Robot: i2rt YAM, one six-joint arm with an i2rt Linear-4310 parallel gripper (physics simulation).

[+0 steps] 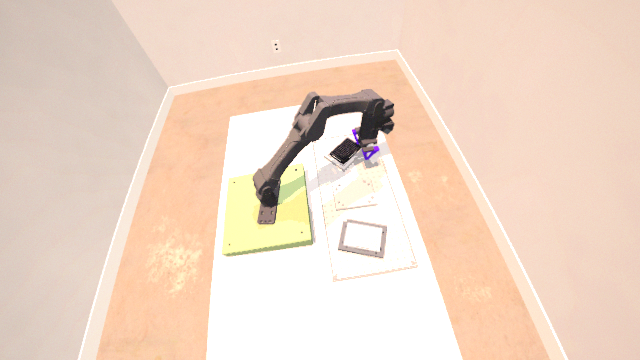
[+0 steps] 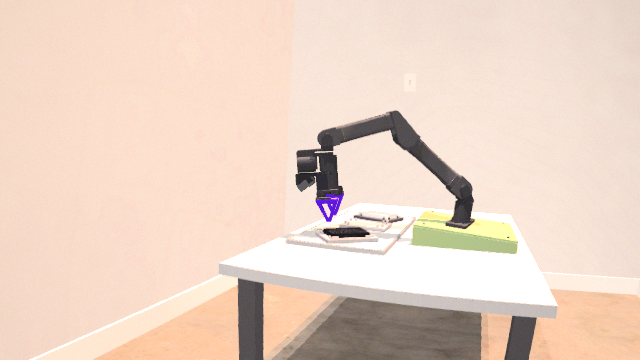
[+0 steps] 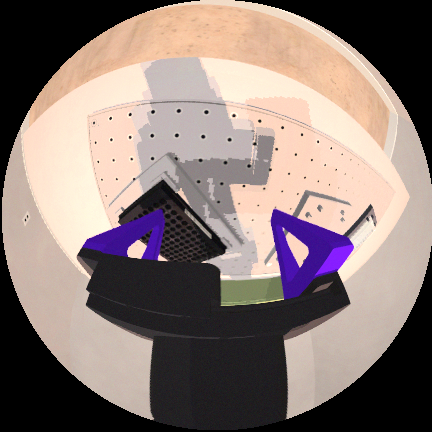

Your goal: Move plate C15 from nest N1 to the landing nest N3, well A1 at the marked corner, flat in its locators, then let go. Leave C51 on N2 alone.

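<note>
A black plate with round wells (image 1: 345, 150) (image 2: 345, 232) (image 3: 190, 235) lies on a pale nest (image 1: 343, 165) (image 2: 350, 239) (image 3: 200, 191), turned at an angle to the board. A pale nest with small pins (image 1: 355, 195) (image 3: 325, 207) is in the middle. A grey rectangular frame (image 1: 362, 252) with a white inside is at the other end. No labels are legible, so I cannot tell N1 to N3 or C15 and C51 apart. My gripper (image 1: 363, 152) (image 2: 328, 220) (image 3: 217, 214) is open, with purple fingers above the board beside the black plate, holding nothing.
The nests stand on a pale perforated board (image 1: 400, 250) (image 2: 305, 241) (image 3: 310, 170) on the white table (image 1: 275, 300) (image 2: 400, 285). The arm is mounted on a yellow-green block (image 1: 240, 215) (image 2: 462, 242) (image 3: 250, 291) beside the board.
</note>
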